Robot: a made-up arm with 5 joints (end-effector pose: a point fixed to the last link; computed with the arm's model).
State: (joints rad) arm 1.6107 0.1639 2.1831 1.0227 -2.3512
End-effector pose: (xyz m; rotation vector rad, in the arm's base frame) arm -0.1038 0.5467 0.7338 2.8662 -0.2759 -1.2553
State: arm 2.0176 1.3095 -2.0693 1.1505 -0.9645
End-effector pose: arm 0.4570 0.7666 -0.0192 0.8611 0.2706 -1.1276
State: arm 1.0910 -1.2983 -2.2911 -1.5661 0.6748
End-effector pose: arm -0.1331 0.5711 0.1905 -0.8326 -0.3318 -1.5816
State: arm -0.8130 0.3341 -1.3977 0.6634 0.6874
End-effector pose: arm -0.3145 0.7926 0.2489 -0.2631 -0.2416 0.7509
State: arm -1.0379 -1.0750 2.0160 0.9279 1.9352
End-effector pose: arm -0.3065 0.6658 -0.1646 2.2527 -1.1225 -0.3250
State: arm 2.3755 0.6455 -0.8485 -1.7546 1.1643
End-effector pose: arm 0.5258 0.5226 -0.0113 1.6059 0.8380 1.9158
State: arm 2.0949 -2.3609 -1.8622 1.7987 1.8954
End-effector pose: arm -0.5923 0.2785 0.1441 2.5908 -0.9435 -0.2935
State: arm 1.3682 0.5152 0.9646 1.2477 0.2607
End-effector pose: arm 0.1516 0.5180 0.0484 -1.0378 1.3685 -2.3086
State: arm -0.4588 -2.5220 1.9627 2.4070 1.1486
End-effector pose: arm 0.0384 0.2348 -0.3436 1.6582 -2.3440 0.6575
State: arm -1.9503 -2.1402 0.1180 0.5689 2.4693
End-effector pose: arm -0.0040 0.5306 0.6498 1.4969 -0.4077 -1.3628
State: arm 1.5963 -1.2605 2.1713 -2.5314 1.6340
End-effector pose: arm -0.3136 0.8088 -0.1367 1.6821 -2.2797 -0.3862
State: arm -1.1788 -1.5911 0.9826 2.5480 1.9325
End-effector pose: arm 0.1768 0.6808 -0.3861 1.9987 -2.0355 0.3704
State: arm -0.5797 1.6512 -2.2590 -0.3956 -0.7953
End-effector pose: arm -0.4535 0.5864 0.1654 -0.6471 1.7162 -1.6645
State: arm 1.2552 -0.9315 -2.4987 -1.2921 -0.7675
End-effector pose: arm -0.2375 0.2384 0.2463 -2.0275 -0.8794 -0.8379
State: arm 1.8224 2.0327 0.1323 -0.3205 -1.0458
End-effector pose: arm 0.5073 0.3881 -0.2616 0.3948 0.2991 -1.9982
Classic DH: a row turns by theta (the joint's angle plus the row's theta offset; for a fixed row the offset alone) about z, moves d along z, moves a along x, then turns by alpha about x. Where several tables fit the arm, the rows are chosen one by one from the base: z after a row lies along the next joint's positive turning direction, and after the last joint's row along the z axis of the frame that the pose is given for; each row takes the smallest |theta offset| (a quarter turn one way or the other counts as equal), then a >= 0, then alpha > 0; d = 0 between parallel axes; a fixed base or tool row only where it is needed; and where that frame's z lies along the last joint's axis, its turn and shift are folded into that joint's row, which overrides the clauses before.
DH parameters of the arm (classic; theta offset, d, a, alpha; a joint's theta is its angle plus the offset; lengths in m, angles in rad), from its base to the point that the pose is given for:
base (fixed): 0 0.1079 0 -1.5708
joint 1: -1.5708 0.3786 0.0066 -1.5708
joint 2: -1.5708 -0.0492 0.2927 1.5708
joint 3: 0.5616 0 0.086 0
joint 4: 1.0092 -0.0152 0.3566 1.5708
joint 5: 0 0.1083 -0.2961 1.5708
tool (fixed): 0 -0.0488 0 0

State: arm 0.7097 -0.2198 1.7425 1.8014 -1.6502
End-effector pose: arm -0.5346 0.6145 0.1335 2.4599 0.0160 1.0790
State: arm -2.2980 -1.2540 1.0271 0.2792 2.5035
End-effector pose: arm -0.4114 0.5274 0.1288 1.5197 -0.6491 0.1094
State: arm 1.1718 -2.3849 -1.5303 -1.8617 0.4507
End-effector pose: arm -0.2620 0.2879 0.1710 -0.5298 -1.3396 -0.6726
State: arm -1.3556 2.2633 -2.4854 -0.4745 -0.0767
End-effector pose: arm -0.2135 0.3144 -0.0640 0.4398 1.6605 -0.9153
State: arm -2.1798 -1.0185 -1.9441 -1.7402 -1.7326
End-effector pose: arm 0.3642 0.1402 -0.2052 -0.1415 0.0965 2.0332
